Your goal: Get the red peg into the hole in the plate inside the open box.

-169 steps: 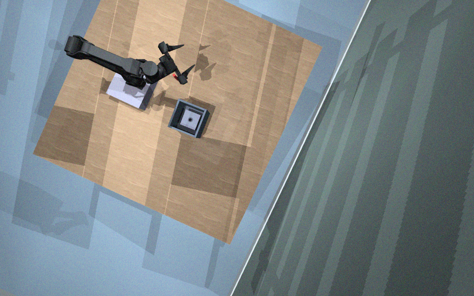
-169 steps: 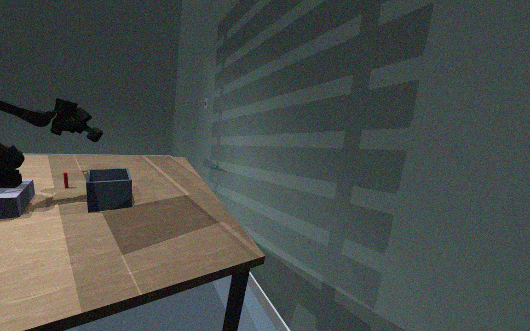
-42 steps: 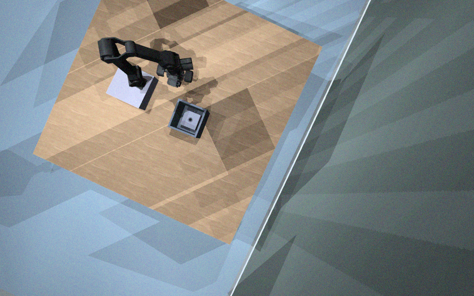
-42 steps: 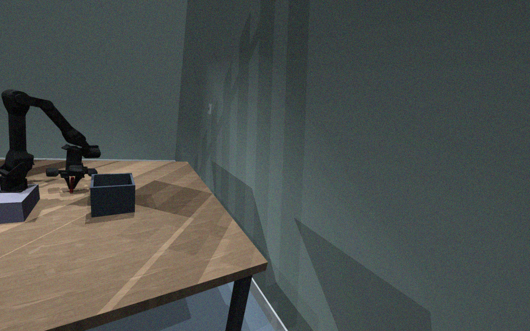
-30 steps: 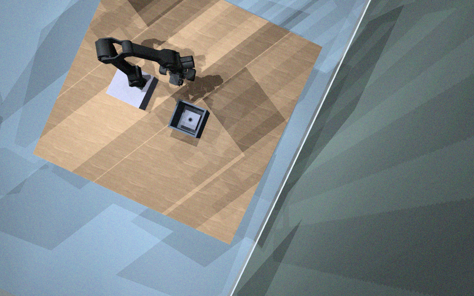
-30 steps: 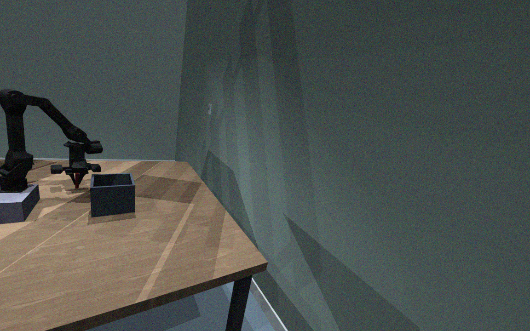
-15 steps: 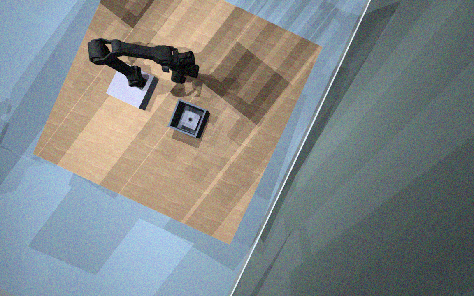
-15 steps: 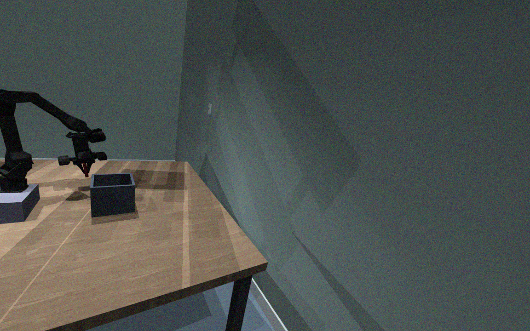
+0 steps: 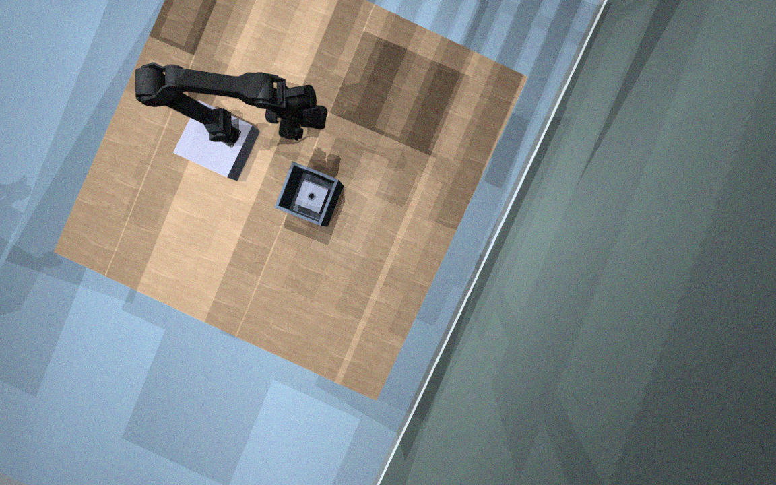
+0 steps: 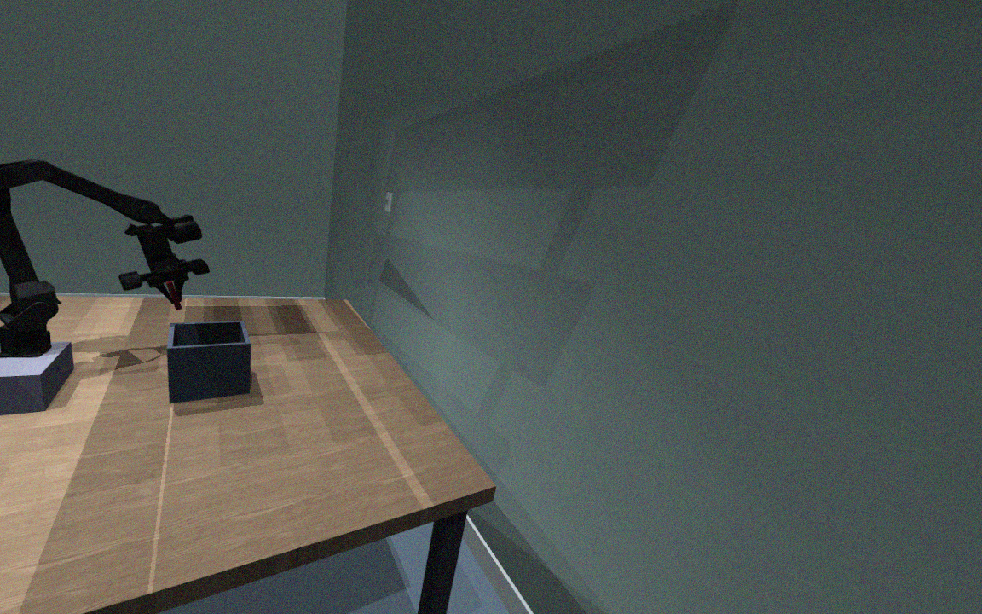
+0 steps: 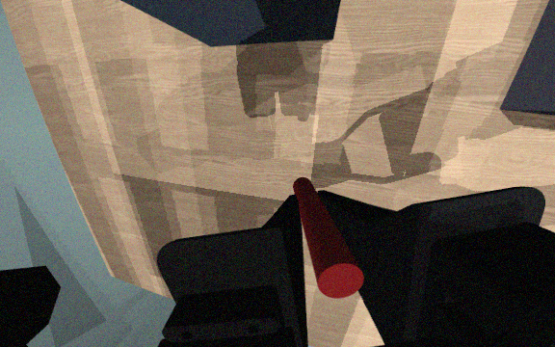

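The plate lies 100 mm ahead of my gripper tip, 200 mm to the right of it and 100 mm below it. Round my gripper tip: red peg (20 mm above).
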